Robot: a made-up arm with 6 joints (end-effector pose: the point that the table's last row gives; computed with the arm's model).
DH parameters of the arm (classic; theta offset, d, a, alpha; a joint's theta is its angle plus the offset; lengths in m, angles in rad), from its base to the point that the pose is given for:
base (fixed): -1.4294 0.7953 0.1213 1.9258
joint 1: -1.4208 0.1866 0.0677 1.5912
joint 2: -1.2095 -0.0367 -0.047 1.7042
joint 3: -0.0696 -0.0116 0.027 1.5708
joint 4: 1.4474 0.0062 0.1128 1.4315
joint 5: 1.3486 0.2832 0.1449 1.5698
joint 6: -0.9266 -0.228 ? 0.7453
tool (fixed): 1.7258 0.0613 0 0
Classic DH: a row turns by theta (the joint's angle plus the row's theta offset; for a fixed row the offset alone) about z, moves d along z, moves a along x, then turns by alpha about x.
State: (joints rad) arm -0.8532 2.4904 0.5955 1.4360 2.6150 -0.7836
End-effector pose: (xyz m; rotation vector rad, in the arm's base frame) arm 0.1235 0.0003 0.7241 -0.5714 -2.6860 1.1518
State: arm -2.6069 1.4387 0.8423 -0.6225 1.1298 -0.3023
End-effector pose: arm -0.2828 -0.1838 0.6579 0.3522 0.7713 2.1528
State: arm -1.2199 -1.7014 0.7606 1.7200 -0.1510 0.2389
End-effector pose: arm -0.0424 -0.3634 0.5120 -0.9951 1.5853 1.2987
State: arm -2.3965 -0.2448 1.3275 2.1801 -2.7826 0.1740
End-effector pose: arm -0.4716 0.0588 0.4591 0.0984 0.6252 -1.3204
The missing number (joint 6, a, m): 0.1988
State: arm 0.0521 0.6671 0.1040 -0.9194 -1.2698 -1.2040
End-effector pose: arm -0.0654 -0.4019 0.5674 -1.9146 -0.7212 0.4047
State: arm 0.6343 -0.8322 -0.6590 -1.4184 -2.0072 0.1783
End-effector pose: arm 0.1243 -0.4001 1.0177 -2.1826 -0.0643 0.7152
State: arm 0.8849 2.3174 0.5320 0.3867 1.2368 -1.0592
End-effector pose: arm -0.1059 -0.1752 0.5548 1.1316 -1.6919 2.0697
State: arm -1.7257 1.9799 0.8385 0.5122 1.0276 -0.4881
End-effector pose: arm -0.2664 -0.1065 0.7906 0.1431 1.8366 0.8362
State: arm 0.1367 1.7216 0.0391 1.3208 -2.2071 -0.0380
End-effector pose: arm 0.1456 -0.1005 0.9827 -2.5775 -0.7039 1.1868
